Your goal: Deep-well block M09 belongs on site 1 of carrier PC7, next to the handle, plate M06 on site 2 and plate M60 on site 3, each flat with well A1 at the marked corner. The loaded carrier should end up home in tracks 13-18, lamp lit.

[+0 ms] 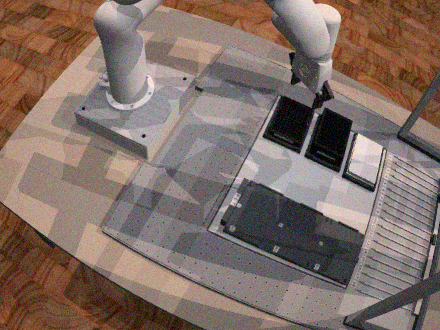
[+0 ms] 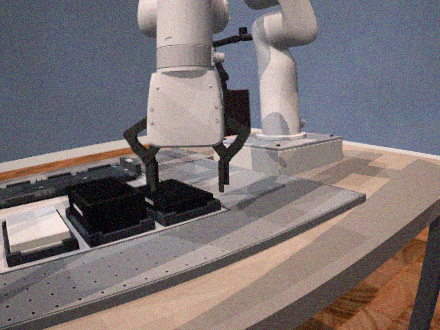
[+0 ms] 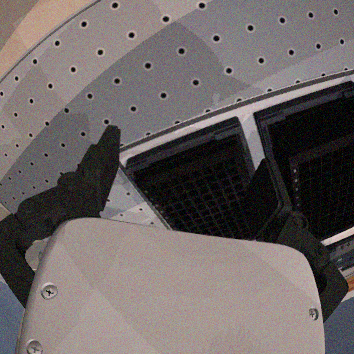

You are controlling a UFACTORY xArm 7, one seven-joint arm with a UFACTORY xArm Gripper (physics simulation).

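Where they show: gripper, between the fingertips: (image 1: 306, 94) (image 2: 187, 190) (image 3: 189, 159); arm's base, origin of its link: (image 1: 129, 91) (image 2: 281, 137).
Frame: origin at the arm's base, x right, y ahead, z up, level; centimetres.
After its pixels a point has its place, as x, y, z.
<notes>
My gripper (image 1: 305, 95) @(-13.8, 42.0, 0.2) (image 2: 188, 191) @(-13.8, 42.0, 0.2) (image 3: 189, 159) @(-13.8, 42.0, 0.2) is open and empty, pointing down over a low black well plate (image 1: 290, 120) @(-6.1, 39.4, -2.5) (image 2: 182, 196) @(-9.8, 39.9, -2.0) (image 3: 200, 190) @(-9.2, 40.3, -2.1), one finger toward each side of it. The finger on the block side is near the gap between the two black pieces. A taller black block (image 1: 331, 134) @(-3.5, 50.0, 0.5) (image 2: 107, 202) @(-10.3, 52.7, 0.7) (image 3: 322, 190) @(-6.4, 49.2, 0.8), apparently deep-well block M09, stands beside that plate. A white-topped plate (image 1: 366, 159) @(-1.5, 61.3, -1.9) (image 2: 37, 227) @(-4.3, 61.5, -1.9) stands beyond the block. Each sits in a dark holder. Plate labels are not legible. The dark carrier (image 1: 300, 235) @(22.3, 47.5, -3.4) (image 2: 45, 182) @(26.4, 50.5, -3.4) lies with no plates on it. No lamp is discernible.
The holders and carrier rest on a pale board (image 1: 280, 170) @(7.4, 39.7, -4.5) on the perforated deck (image 1: 185, 200) @(21.0, 21.6, -4.5) (image 2: 280, 212) @(-21.9, 31.8, -4.5) (image 3: 165, 60) @(-18.7, 43.5, -4.5). The numbered track area (image 1: 405, 200) @(5.1, 76.2, -4.5) adjoins the board, with grey frame bars (image 1: 422, 105) @(-14.6, 73.7, 12.1) around it. The arm's base box (image 1: 107, 125) @(10.8, -1.3, -0.3) (image 2: 310, 155) @(-10.9, 4.3, -2.5) stands across the deck.
</notes>
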